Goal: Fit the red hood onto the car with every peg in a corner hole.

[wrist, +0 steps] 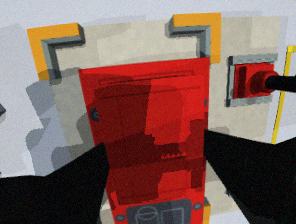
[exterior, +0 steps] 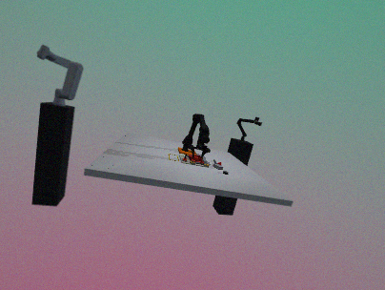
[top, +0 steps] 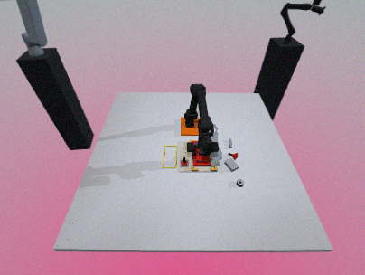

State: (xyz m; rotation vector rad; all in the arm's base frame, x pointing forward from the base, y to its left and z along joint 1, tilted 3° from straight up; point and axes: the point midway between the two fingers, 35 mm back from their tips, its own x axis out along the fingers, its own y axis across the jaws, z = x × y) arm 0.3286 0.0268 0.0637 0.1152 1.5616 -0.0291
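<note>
The red hood is 10 mm above my gripper tip.
</note>
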